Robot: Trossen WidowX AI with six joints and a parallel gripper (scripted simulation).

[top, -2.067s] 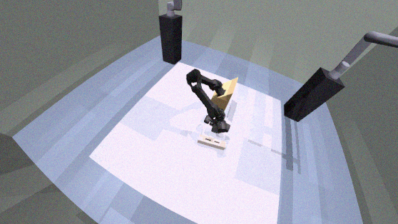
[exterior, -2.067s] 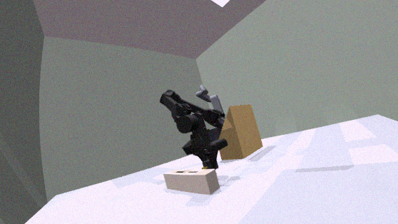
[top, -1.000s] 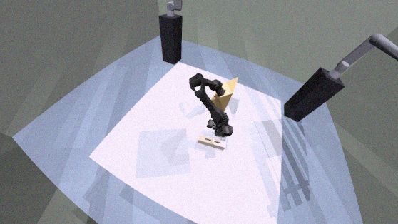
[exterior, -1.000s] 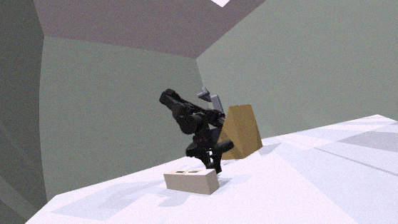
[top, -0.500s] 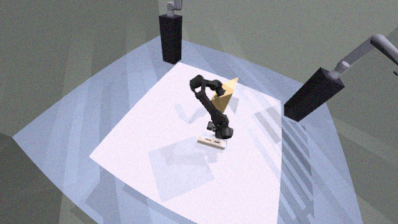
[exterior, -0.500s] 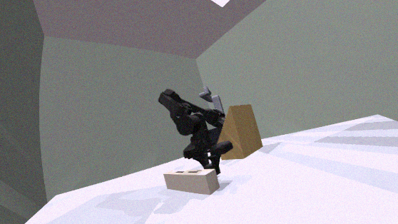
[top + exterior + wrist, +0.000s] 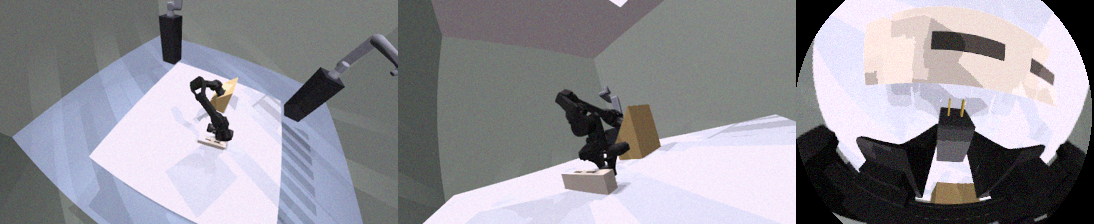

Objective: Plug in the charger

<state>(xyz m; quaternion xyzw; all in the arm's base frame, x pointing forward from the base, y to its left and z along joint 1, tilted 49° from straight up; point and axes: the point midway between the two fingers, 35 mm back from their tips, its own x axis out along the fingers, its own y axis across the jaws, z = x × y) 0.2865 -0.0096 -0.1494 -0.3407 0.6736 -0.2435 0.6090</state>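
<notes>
My gripper tip is 20 mm short of the dark two-prong charger and 10 mm below it.
</notes>
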